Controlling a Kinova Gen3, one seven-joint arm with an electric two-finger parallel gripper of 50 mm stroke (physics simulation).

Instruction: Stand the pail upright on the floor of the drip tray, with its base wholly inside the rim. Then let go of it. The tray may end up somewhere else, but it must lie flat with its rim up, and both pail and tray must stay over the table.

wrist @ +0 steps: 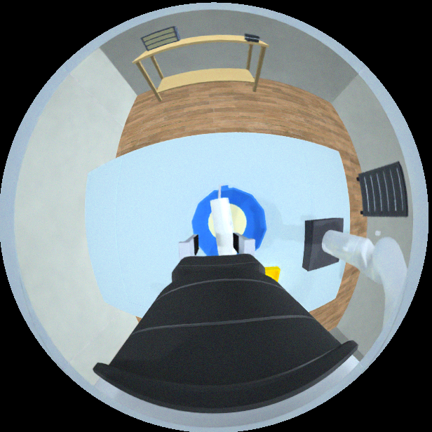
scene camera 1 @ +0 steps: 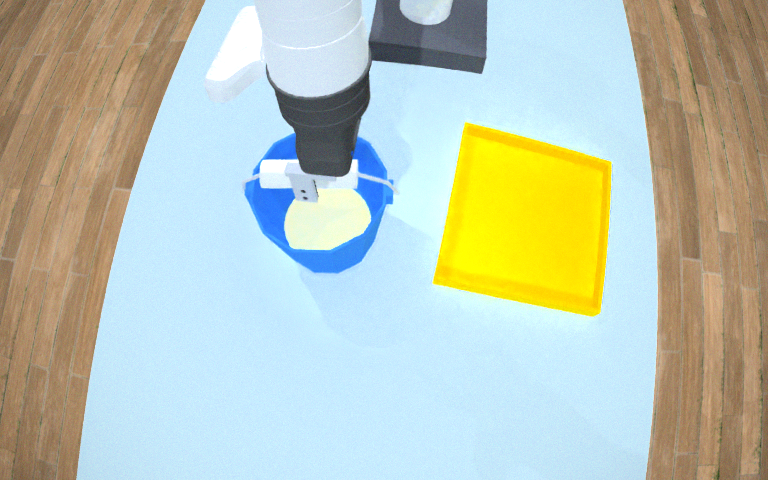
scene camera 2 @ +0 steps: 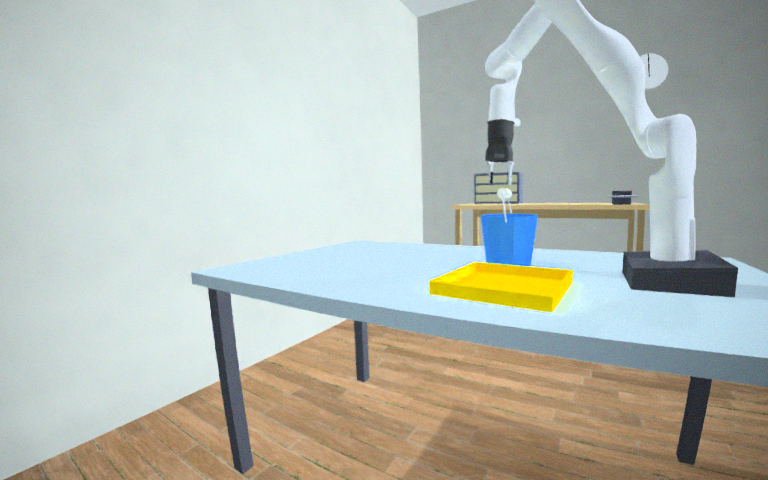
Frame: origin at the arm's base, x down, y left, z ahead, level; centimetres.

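Seen in the pictures: gripper, between the fingertips: (scene camera 1: 313, 173) (scene camera 2: 499, 183); arm's base, origin of its link: (scene camera 1: 425, 6) (scene camera 2: 671, 257).
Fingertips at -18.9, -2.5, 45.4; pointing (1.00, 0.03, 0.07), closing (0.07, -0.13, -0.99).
Note:
Offsets run from my fingertips to a thing's top centre, as dx, dy, dz. Level surfaces: height alone.
The blue pail @[+1.5, -1.7, -2.5] (scene camera 1: 334, 261) (scene camera 2: 509, 242) (wrist: 256, 220) stands upright on the table, left of the drip tray in scene camera 1. Its pale inner floor shows. Its white handle grip @[+1.5, -1.3, -1.1] (scene camera 1: 272, 173) (scene camera 2: 504, 193) (wrist: 221, 217) is raised above the rim on thin wires. The yellow drip tray @[+22.0, +27.2, -11.9] (scene camera 1: 526, 220) (scene camera 2: 489, 296) (wrist: 273, 273) lies flat, rim up; most of it is hidden in the wrist view. My gripper (scene camera 1: 310, 191) (scene camera 2: 500, 181) (wrist: 215, 240) is open and empty, pointing down, with its fingertips slightly above the grip. In the wrist view the grip runs between the two fingers.
The arm's dark base block (scene camera 1: 427, 48) (scene camera 2: 679, 277) (wrist: 322, 243) stands on the light blue table @[dx +24.9] (scene camera 1: 339, 407) (scene camera 2: 339, 277) (wrist: 150, 200). A wooden bench (scene camera 2: 549, 207) (wrist: 207, 40) stands beyond the table, against the grey wall.

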